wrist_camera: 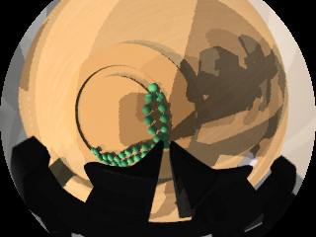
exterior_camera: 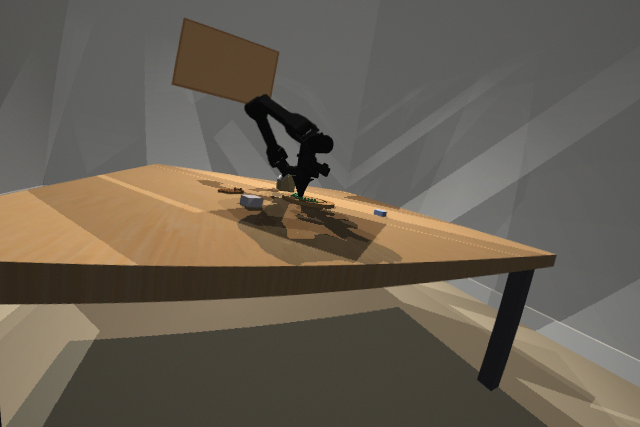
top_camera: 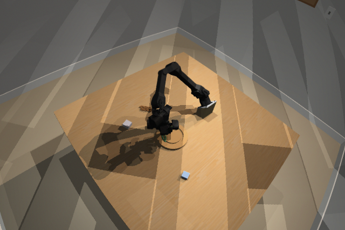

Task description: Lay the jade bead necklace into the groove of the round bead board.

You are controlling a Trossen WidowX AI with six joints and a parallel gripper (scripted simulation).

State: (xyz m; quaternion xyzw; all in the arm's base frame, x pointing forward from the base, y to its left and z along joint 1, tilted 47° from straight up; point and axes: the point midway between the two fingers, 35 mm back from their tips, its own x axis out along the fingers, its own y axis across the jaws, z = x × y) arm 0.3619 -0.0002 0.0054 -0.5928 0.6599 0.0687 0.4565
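Now: the round wooden bead board 50 mm behind my gripper tip, 50 mm to the left of it and 10 mm below it. From my gripper tip the other things lie so: blue block: 40 mm ahead, 310 mm to the left, 10 mm below; then pale grey block: 150 mm ahead, 170 mm to the right, 10 mm below.
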